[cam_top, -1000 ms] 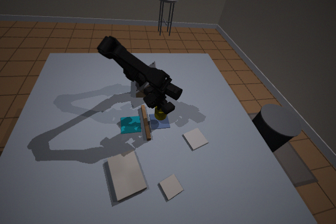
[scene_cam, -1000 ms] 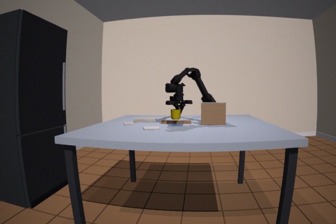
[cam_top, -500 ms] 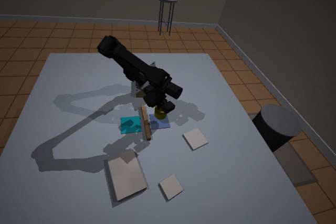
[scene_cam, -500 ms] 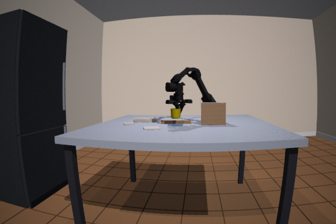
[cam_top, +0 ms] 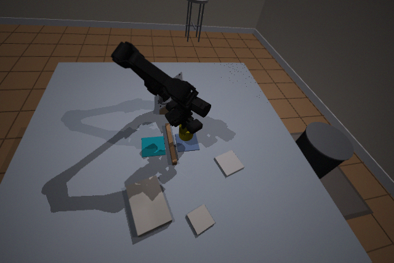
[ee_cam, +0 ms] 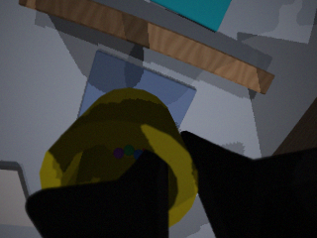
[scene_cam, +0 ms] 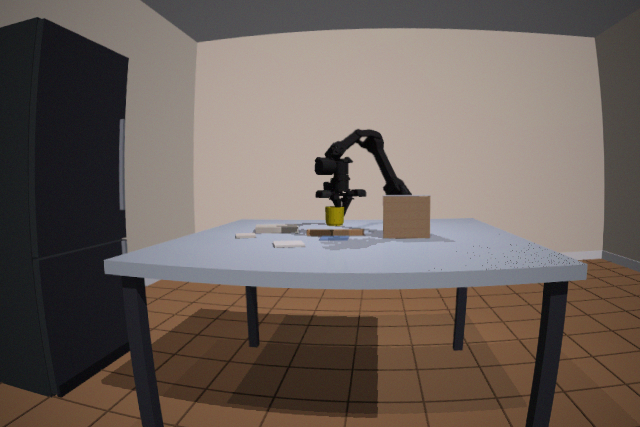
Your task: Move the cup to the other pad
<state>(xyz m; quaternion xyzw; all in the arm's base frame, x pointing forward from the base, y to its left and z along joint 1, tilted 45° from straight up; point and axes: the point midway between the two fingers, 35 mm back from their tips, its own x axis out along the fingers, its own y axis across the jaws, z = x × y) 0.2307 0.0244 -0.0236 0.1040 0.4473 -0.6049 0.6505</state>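
My gripper tip is 14 cm to the left of the teal pad, 9 cm above it and 3 cm short of it. The rest, counted from my gripper tip: blue pad (9 cm below, 3 cm to the left, 3 cm ahead); wooden bar (8 cm below, 6 cm to the right, 3 cm ahead); yellow cup (2 cm ahead, 1 cm to the left).
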